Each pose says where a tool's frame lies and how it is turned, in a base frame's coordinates. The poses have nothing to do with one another.
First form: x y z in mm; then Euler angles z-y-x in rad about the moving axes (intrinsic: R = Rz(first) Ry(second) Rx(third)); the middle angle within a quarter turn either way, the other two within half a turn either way.
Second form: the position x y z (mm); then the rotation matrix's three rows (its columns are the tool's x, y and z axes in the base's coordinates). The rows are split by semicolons. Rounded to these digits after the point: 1 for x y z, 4 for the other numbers.
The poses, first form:
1: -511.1, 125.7, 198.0, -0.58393, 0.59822, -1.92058
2: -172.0, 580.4, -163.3, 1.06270, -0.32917, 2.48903
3: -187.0, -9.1, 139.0, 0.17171, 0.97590, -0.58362
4: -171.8, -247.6, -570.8, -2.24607, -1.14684, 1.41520
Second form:
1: -511.1, 125.7, 198.0; 0.6894, -0.6303, 0.3569; -0.4556, 0.0058, 0.8902; -0.5632, -0.7763, -0.2832
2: -172.0, 580.4, -163.3; 0.4604, 0.5987, 0.6555; 0.8268, -0.5580, -0.0710; 0.3233, 0.5746, -0.7519
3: -187.0, -9.1, 139.0; 0.5522, -0.5923, 0.5868; 0.0958, 0.7442, 0.6610; -0.8282, -0.3088, 0.4677
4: -171.8, -247.6, -570.8; -0.2572, 0.6838, -0.6828; -0.3211, 0.6060, 0.7278; 0.9115, 0.4064, 0.0637
